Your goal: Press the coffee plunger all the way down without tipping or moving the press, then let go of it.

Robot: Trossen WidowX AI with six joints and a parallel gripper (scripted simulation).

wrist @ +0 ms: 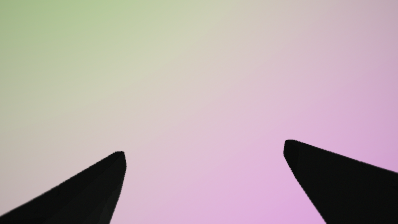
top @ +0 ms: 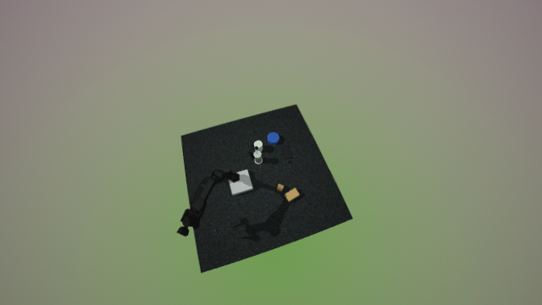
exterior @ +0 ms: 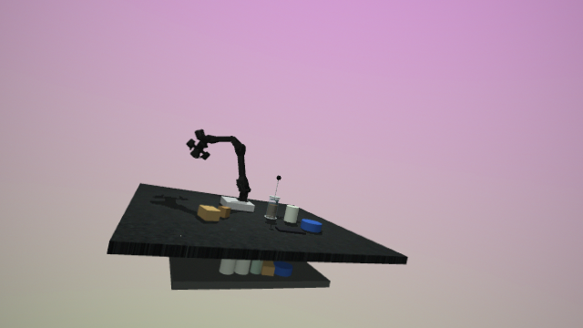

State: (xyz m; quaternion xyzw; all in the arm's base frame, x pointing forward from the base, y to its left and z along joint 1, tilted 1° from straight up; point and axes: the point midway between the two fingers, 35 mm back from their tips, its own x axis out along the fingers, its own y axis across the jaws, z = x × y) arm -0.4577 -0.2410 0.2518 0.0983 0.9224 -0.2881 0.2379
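Now: gripper tip 74 cm short of the coffee press, 33 cm to the right of it and 16 cm above it. Also, from my gripper tip: flat dark slab: 102 cm ahead, 29 cm below, 27 cm to the left; shelf: 74 cm ahead, 61 cm below, 25 cm to the left.
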